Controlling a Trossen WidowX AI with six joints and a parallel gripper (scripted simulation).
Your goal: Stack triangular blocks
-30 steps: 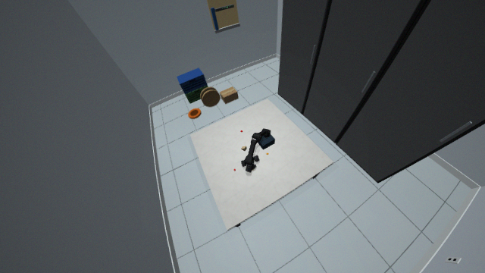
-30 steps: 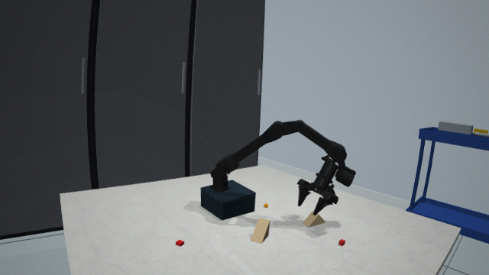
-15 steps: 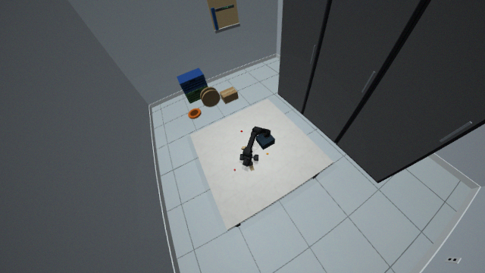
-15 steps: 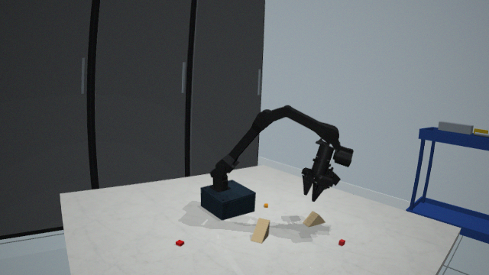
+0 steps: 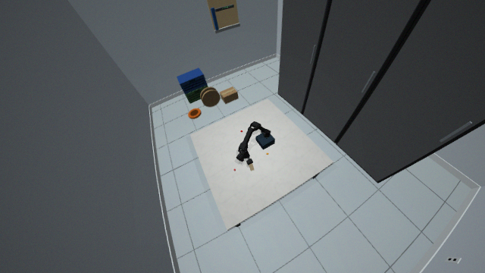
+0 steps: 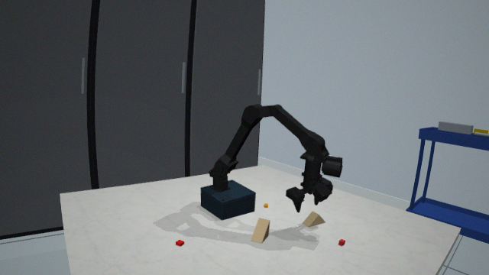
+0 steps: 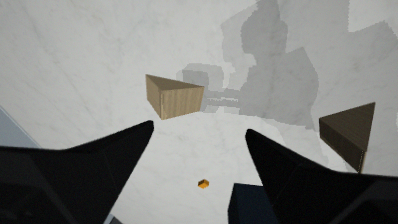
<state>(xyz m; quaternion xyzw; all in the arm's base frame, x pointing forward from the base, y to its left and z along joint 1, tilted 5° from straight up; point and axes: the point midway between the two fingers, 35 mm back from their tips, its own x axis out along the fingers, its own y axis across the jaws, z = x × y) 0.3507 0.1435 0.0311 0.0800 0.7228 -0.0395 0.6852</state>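
My gripper tip is now 50 mm to the right of the triangular block, 50 mm above it and 10 mm short of it. The rest, counted from my gripper tip: small orange piece (230 mm behind, 70 mm below, 20 mm to the left).
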